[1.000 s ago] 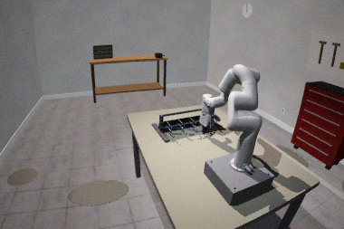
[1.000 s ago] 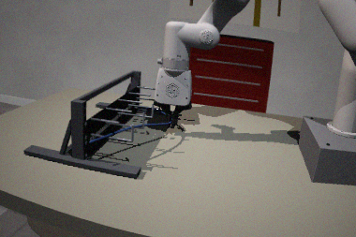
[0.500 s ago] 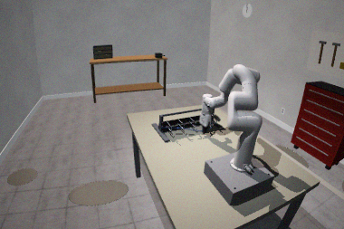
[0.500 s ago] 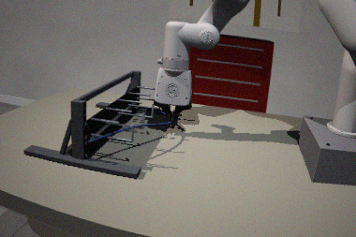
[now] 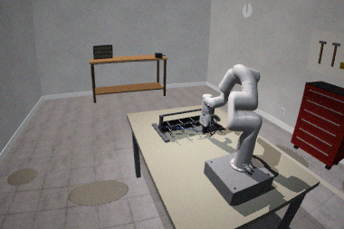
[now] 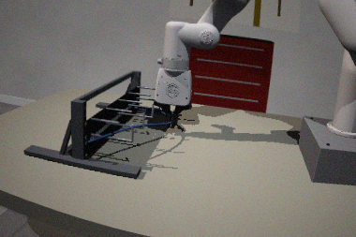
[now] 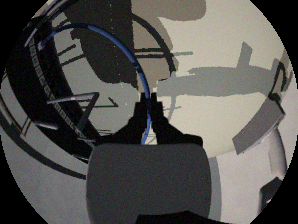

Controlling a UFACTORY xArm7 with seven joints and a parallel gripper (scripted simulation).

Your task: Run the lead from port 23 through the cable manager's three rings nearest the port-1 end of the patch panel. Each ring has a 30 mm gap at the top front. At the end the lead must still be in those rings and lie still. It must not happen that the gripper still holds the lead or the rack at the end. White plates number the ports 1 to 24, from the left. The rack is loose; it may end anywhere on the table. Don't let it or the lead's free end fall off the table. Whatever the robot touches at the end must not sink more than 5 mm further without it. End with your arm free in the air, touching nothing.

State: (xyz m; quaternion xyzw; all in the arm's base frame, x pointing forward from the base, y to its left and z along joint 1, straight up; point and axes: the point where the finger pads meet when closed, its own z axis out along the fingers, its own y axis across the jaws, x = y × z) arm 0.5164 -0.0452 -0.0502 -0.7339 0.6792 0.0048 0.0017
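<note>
Right now the rack is 16 cm ahead of my hand, 7 cm to the left of it and 3 cm above it.
</note>
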